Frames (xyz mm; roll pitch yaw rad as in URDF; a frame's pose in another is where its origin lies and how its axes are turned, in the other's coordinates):
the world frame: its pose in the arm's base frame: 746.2 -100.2 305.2 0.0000 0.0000 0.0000
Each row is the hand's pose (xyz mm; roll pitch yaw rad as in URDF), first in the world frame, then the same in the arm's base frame.
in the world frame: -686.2 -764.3 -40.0 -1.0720 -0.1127 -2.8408
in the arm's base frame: 60.0 -864.5 265.2 -1.0720 -0.1127 -2.8408
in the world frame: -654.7 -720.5 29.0 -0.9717 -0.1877 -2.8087
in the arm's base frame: 91.5 -820.7 334.2 -0.9717 -0.1877 -2.8087
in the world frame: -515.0 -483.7 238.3 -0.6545 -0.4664 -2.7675
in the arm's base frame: 231.2 -583.9 543.5 -0.6545 -0.4664 -2.7675
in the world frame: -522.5 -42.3 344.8 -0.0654 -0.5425 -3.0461
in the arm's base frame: 223.7 -142.5 650.0 -0.0654 -0.5425 -3.0461
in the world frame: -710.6 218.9 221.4 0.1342 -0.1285 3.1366
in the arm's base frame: 35.6 118.7 526.6 0.1342 -0.1285 3.1366
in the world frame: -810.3 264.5 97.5 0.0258 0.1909 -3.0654
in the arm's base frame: -64.1 164.3 402.7 0.0258 0.1909 -3.0654
